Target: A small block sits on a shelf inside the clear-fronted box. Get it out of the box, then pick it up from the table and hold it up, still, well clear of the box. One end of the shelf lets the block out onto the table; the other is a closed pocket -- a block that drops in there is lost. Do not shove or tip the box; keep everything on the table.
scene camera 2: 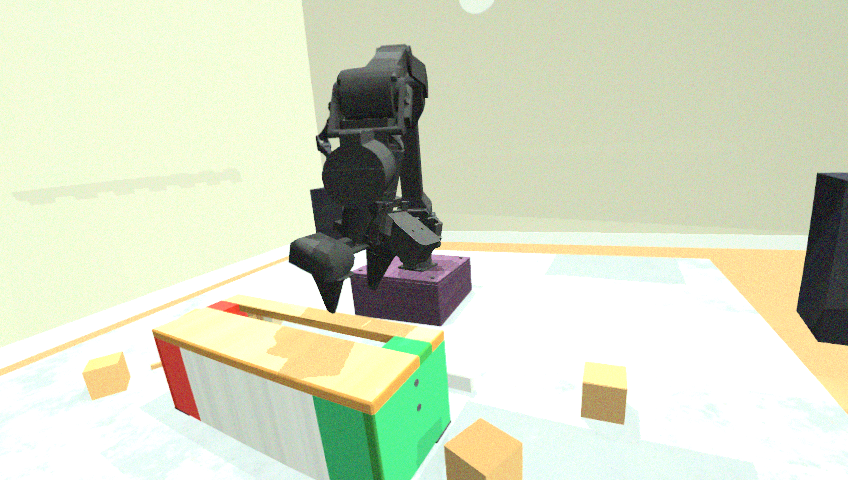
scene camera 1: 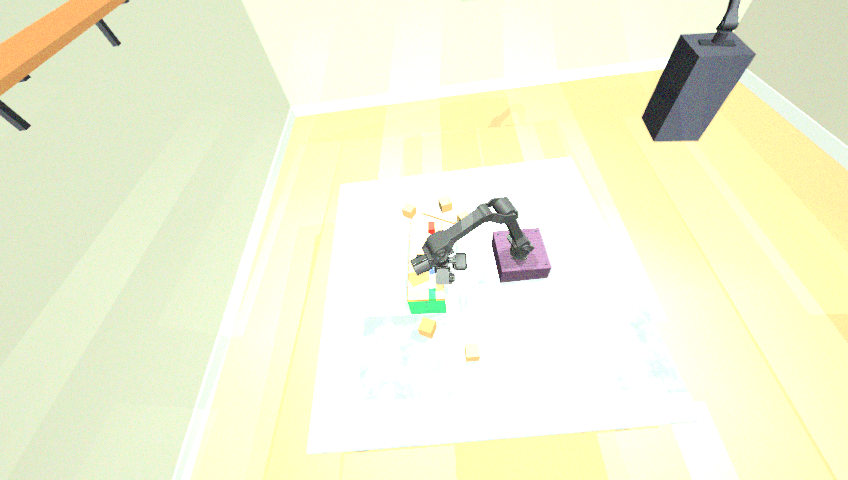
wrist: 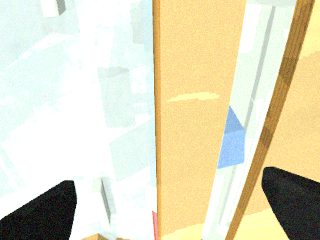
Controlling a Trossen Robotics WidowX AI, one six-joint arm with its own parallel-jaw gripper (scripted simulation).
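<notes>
There's a long box you'd find at (scene camera 2: 305,387), and that same long box (scene camera 1: 423,294) (wrist: 197,65) is visible from those other views too. My gripper (scene camera 2: 352,300) (wrist: 171,183) can be seen as well, and then there's a blue block (wrist: 232,149).
</notes>
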